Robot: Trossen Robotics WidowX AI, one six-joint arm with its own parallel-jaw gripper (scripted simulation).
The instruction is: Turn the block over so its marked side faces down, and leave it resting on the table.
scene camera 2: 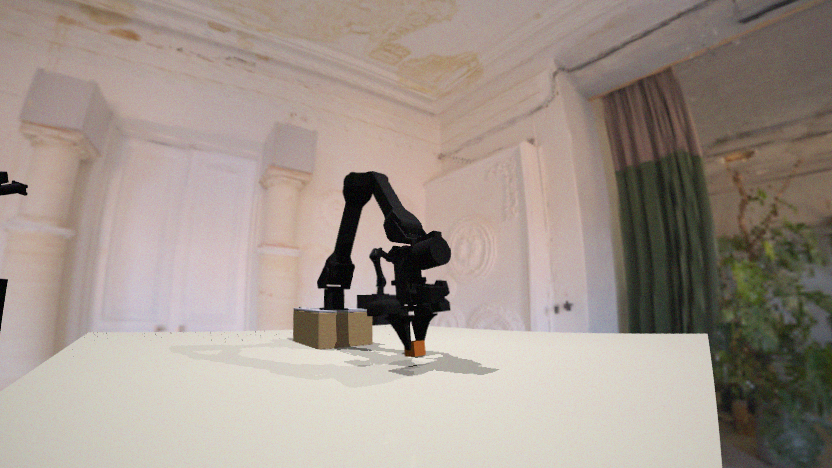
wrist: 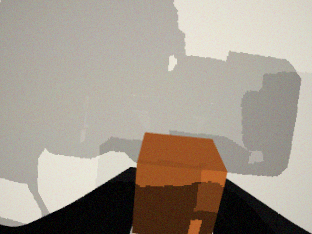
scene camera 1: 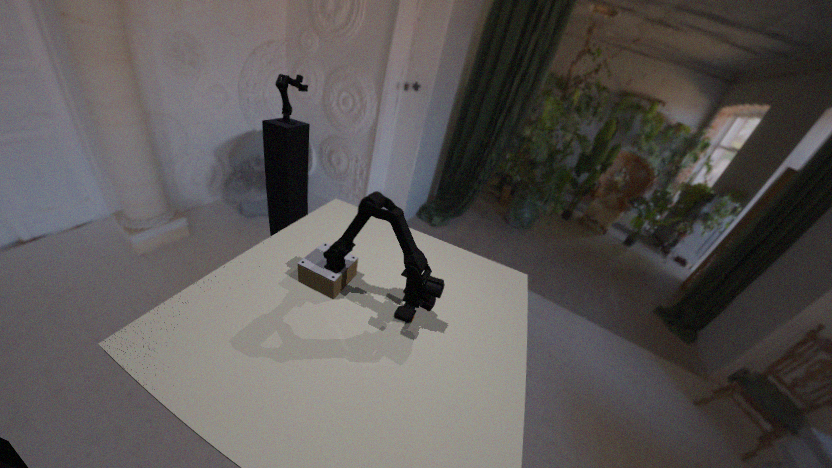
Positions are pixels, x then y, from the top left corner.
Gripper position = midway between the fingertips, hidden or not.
Labels:
My gripper [scene camera 2: 414, 349] holds a block.

